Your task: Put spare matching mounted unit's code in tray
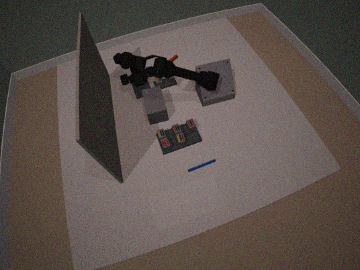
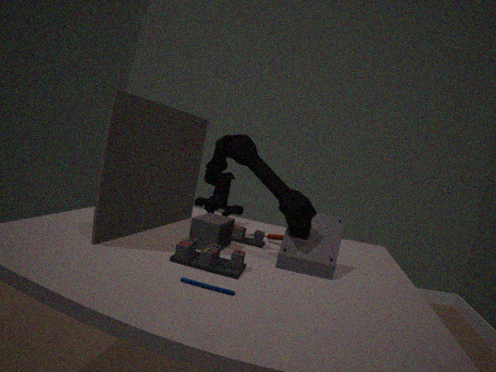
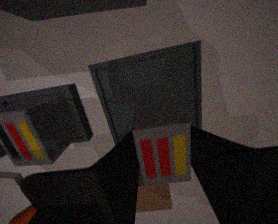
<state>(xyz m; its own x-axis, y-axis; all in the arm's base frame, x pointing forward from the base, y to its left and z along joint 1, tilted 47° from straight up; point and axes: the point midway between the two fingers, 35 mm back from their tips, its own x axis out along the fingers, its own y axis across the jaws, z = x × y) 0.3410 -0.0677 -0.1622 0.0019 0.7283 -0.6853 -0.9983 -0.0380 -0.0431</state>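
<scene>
Now: the tan block 100 mm to the right of my gripper tip, 20 mm behind it and 10 mm below it. The rest, counted from my gripper tip: tall grey panel (200 mm above, 190 mm ahead, 180 mm to the left); then grey mounted unit (190 mm to the left, 50 mm behind, 20 mm above).
</scene>
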